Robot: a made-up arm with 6 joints. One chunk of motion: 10 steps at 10 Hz.
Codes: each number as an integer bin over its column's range. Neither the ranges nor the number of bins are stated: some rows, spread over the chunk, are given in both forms.
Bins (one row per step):
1: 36 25 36 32 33 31
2: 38 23 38 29 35 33
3: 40 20 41 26 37 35
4: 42 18 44 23 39 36
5: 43 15 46 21 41 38
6: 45 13 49 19 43 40
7: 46 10 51 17 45 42
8: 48 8 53 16 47 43
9: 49 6 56 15 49 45
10: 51 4 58 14 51 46
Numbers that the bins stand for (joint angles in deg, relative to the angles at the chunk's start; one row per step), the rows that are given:
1: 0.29 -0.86 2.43 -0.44 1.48 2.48
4: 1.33 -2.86 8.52 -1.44 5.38 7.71
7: 2.03 -5.14 13.86 -2.11 9.29 14.00
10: 2.90 -6.86 19.19 -2.44 13.19 18.19
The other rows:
2: 0.63 -1.43 3.95 -0.78 2.78 4.57
3: 0.98 -2.29 6.24 -1.11 4.08 6.67
5: 1.51 -3.71 10.05 -1.67 6.68 9.81
6: 1.86 -4.29 12.33 -1.89 7.98 11.90
8: 2.38 -5.71 15.38 -2.22 10.59 15.05
9: 2.56 -6.29 17.67 -2.33 11.89 17.14

